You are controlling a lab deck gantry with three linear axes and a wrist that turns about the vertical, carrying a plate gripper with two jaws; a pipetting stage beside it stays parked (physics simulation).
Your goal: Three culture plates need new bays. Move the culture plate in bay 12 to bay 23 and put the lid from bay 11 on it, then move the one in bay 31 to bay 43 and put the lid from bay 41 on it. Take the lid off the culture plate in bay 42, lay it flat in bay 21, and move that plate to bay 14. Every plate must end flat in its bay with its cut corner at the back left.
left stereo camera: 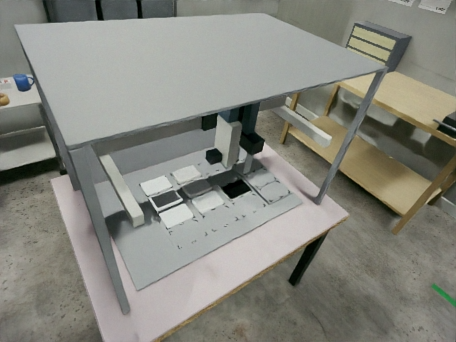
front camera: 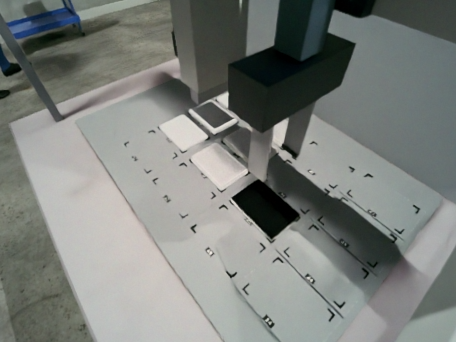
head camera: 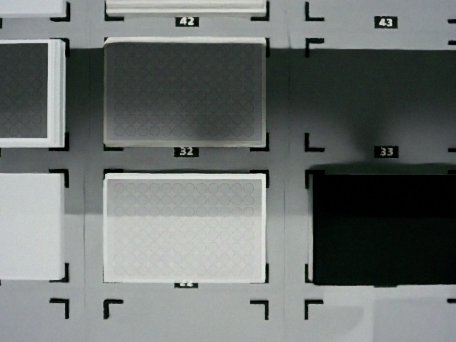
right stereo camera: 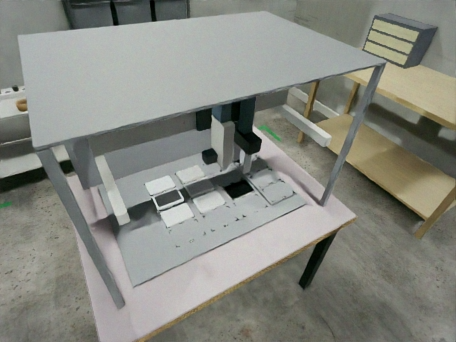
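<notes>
A black lid lies flat in bay 23; a thin pale rim shows under its edge. The culture plate in bay 31 lies flat, its middle in shadow. The lid in bay 41 is plain white. The lidded plate in bay 42 sits at the back. My gripper is open and empty above the deck, behind the black lid. Its exact height and far jaw are unclear in the stereo views.
A plain white piece lies in bay 21. Plates with wells stand in bay 22 and bay 32. The parked pipetting stage stands beside my gripper.
</notes>
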